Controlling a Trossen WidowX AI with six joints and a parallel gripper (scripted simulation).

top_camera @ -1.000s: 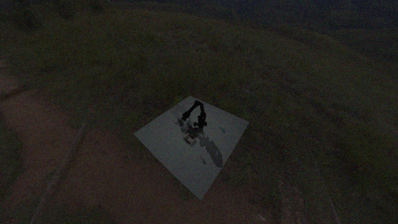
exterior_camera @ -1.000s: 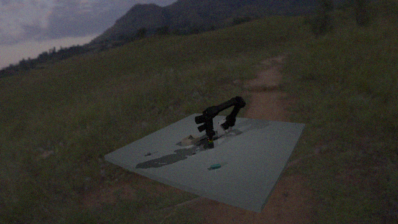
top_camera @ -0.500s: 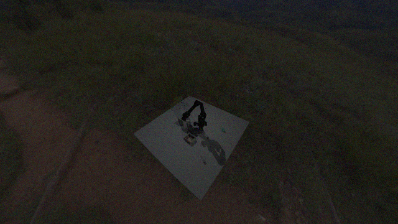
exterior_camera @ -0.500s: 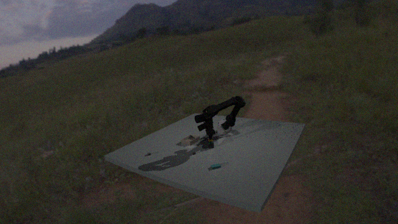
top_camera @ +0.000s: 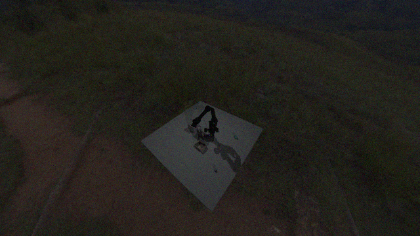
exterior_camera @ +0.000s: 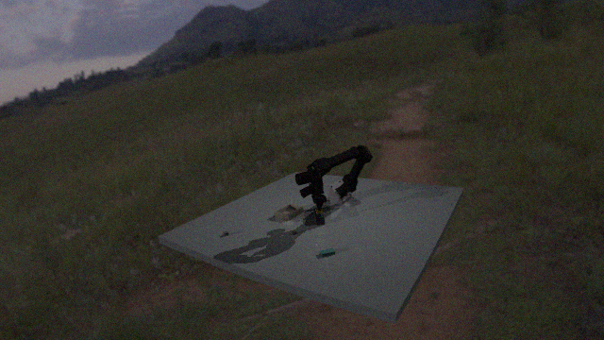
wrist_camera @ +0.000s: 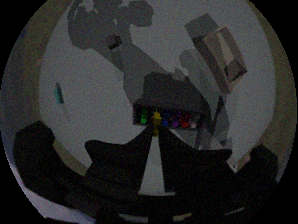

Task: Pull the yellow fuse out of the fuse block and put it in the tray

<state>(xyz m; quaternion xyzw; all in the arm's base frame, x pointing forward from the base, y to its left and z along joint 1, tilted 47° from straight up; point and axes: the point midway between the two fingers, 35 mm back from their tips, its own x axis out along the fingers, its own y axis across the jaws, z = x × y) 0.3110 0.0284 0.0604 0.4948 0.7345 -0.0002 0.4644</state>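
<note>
Right now the square tray is 21 cm to the right of my gripper tip, 6 cm below it and 1 cm behind it. Also, from my gripper tip: yellow fuse 1 cm below.
</note>
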